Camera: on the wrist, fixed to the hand. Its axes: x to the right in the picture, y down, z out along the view.
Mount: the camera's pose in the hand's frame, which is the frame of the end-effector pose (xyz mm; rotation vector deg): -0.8 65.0 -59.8 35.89 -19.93 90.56
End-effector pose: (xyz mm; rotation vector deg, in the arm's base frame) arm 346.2 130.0 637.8 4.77 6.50 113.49
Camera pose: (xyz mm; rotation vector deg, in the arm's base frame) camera 280.8 100.9 586.1 -52.68 -24.13 -142.09
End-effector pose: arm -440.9 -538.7 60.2 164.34 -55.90 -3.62
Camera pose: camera -476.4 -583.9 127.3 -62.09 136.44 4.79
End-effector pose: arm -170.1 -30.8 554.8 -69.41 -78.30 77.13
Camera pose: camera -106.4 -24.0 493.9 86.09 -11.63 -151.00
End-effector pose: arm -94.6 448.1 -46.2 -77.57 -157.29 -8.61
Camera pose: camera -41.0 479.5 16.5 -158.39 -51.05 54.13
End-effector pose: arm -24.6 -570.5 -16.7 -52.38 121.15 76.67
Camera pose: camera -74.8 -605.1 47.2 81.57 146.94 56.49
